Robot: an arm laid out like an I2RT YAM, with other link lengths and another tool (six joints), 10 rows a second.
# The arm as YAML. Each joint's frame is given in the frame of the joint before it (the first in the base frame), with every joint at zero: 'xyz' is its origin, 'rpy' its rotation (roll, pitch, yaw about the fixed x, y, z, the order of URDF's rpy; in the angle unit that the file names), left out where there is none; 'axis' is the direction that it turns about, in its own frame. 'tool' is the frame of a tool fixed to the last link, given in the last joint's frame.
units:
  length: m
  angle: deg
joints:
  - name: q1
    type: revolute
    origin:
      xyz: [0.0, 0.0, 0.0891]
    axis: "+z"
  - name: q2
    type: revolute
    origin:
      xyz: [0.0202, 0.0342, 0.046]
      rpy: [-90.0, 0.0, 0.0]
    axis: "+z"
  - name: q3
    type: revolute
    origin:
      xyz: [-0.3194, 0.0, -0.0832]
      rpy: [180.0, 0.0, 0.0]
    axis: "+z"
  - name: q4
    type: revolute
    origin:
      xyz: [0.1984, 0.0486, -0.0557]
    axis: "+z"
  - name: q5
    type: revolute
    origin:
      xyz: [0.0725, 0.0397, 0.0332]
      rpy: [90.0, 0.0, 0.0]
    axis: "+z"
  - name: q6
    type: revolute
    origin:
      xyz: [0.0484, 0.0, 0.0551]
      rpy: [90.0, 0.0, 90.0]
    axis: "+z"
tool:
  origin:
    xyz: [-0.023, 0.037, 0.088]
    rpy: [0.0, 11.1, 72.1]
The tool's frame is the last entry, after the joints.
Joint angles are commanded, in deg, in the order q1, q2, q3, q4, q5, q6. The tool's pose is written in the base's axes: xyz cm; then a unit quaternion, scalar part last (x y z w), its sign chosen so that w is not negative. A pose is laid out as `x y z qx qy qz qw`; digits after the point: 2 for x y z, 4 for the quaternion.
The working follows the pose.
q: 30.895, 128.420, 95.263, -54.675, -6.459, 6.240
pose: 30.91 20.31 11.08 0.3672 -0.9263 -0.0233 0.0808
Where each joint sits with the arm in this pose, in the base's axes (m; each line is computed from the numbers above, not from the rounded line before):
q1: 0.0000 0.0000 0.0891
q2: -0.0002 0.0397 0.1351
q3: 0.2128 0.0702 0.3853
q4: 0.3496 0.2170 0.3175
q5: 0.4030 0.2103 0.2466
q6: 0.3545 0.1876 0.1964
the tool: 0.3091 0.2031 0.1108

